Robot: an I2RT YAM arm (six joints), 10 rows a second.
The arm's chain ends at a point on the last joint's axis. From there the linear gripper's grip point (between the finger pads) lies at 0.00 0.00 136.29 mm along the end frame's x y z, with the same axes.
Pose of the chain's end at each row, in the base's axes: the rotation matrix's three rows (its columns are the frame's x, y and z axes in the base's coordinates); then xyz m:
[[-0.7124 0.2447 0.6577], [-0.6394 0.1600 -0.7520], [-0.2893 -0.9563 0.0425]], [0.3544 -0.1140 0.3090]
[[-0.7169 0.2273 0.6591], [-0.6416 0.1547 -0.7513], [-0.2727 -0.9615 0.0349]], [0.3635 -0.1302 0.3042]
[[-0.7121 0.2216 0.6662], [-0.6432 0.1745 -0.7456], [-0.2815 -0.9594 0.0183]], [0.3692 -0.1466 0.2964]
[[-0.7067 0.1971 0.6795], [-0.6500 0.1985 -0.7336], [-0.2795 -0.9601 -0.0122]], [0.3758 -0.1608 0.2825]
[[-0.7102 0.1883 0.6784], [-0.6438 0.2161 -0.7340], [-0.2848 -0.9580 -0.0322]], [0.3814 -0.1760 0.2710]
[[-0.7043 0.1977 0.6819], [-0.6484 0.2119 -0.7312], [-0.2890 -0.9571 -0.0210]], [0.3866 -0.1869 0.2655]
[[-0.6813 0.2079 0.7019], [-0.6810 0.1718 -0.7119], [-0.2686 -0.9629 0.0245]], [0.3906 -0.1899 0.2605]
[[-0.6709 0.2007 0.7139], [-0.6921 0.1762 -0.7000], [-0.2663 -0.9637 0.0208]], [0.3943 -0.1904 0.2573]
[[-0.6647 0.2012 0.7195], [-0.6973 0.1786 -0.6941], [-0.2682 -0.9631 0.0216]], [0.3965 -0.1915 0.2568]
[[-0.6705 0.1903 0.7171], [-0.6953 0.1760 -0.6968], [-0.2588 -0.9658 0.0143]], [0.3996 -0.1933 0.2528]
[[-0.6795 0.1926 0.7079], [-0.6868 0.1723 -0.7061], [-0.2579 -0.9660 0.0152]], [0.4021 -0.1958 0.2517]
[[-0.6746 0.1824 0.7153], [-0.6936 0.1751 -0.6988], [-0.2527 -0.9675 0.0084]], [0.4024 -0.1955 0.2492]
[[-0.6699 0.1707 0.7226], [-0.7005 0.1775 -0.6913], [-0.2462 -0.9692 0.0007]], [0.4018 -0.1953 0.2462]
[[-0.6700 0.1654 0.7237], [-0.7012 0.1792 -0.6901], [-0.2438 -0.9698 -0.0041]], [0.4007 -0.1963 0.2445]
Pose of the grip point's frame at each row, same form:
[[-0.7124 0.2447 0.6577], [-0.6394 0.1600 -0.7520], [-0.2893 -0.9563 0.0425]], [0.4440 -0.2165 0.3148]
[[-0.7169 0.2273 0.6591], [-0.6416 0.1547 -0.7513], [-0.2727 -0.9615 0.0349]], [0.4533 -0.2326 0.3090]
[[-0.7121 0.2216 0.6662], [-0.6432 0.1745 -0.7456], [-0.2815 -0.9594 0.0183]], [0.4600 -0.2482 0.2989]
[[-0.7067 0.1971 0.6795], [-0.6500 0.1985 -0.7336], [-0.2795 -0.9601 -0.0122]], [0.4684 -0.2608 0.2808]
[[-0.7102 0.1883 0.6784], [-0.6438 0.2161 -0.7340], [-0.2848 -0.9580 -0.0322]], [0.4739 -0.2760 0.2666]
[[-0.7043 0.1977 0.6819], [-0.6484 0.2119 -0.7312], [-0.2890 -0.9571 -0.0210]], [0.4795 -0.2866 0.2626]
[[-0.6813 0.2079 0.7019], [-0.6810 0.1718 -0.7119], [-0.2686 -0.9629 0.0245]], [0.4863 -0.2869 0.2638]
[[-0.6709 0.2007 0.7139], [-0.6921 0.1762 -0.7000], [-0.2663 -0.9637 0.0208]], [0.4916 -0.2858 0.2601]
[[-0.6647 0.2012 0.7195], [-0.6973 0.1786 -0.6941], [-0.2682 -0.9631 0.0216]], [0.4946 -0.2861 0.2597]
[[-0.6705 0.1903 0.7171], [-0.6953 0.1760 -0.6968], [-0.2588 -0.9658 0.0143]], [0.4973 -0.2883 0.2547]
[[-0.6795 0.1926 0.7079], [-0.6868 0.1723 -0.7061], [-0.2579 -0.9660 0.0152]], [0.4986 -0.2920 0.2538]
[[-0.6746 0.1824 0.7153], [-0.6936 0.1751 -0.6988], [-0.2527 -0.9675 0.0084]], [0.4999 -0.2907 0.2503]
[[-0.6699 0.1707 0.7226], [-0.7005 0.1775 -0.6913], [-0.2462 -0.9692 0.0007]], [0.5003 -0.2895 0.2463]
[[-0.6700 0.1654 0.7237], [-0.7012 0.1792 -0.6901], [-0.2438 -0.9698 -0.0041]], [0.4993 -0.2904 0.2439]

